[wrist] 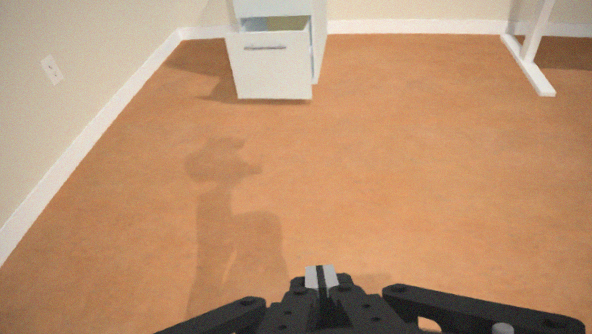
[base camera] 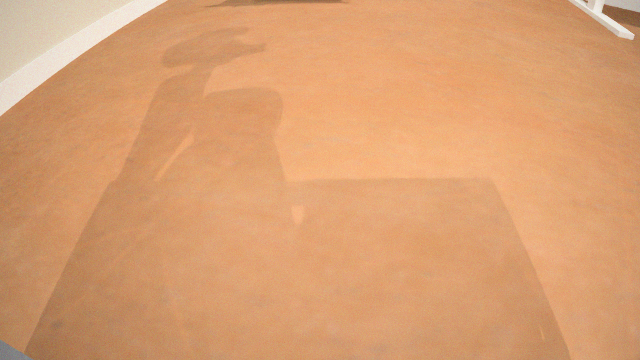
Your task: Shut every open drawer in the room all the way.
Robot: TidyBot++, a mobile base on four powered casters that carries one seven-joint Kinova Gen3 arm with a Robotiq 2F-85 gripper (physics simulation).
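Frame: origin at the arm's base, x ahead, y left, z up, level; centimetres.
Seen in the pictures: gripper, fingertip midpoint: (wrist: 320, 285).
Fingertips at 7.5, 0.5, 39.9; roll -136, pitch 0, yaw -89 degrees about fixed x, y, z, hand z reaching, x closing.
A point is followed by its place in that frame, as x, y, z.
A white cabinet (wrist: 320, 40) {183.4, -10.7, -24.7} stands against the far wall, left of centre in the wrist view, its top cut off by the frame. Its bottom drawer (wrist: 274, 70) {143.8, 13.6, -20.1} is pulled out towards me, with a grey bar handle (wrist: 265, 48) {140.7, 15.9, -7.5} on its front and part of its inside showing above. The cabinet front above that drawer shows in part. My gripper (wrist: 320, 285) {7.5, 0.5, 39.9} is shut and empty at the bottom of the wrist view, well short of the drawer. In the base camera view a dark shadow with a thin edge shows at the top; the drawer's face cannot be made out there.
A white leg with a long foot (base camera: 607, 22) (wrist: 530, 65) stands on the right. The left wall has a white baseboard (base camera: 65, 57) {118.1, 107.0, -36.7} (wrist: 95, 120) {134.1, 104.6, -31.3} and an outlet (wrist: 52, 69) {128.1, 106.5, 0.7}. The robot's shadow falls on the orange-brown floor (base camera: 400, 115) {65.3, -8.6, -39.7} (wrist: 425, 175) {88.4, -43.1, -39.6}.
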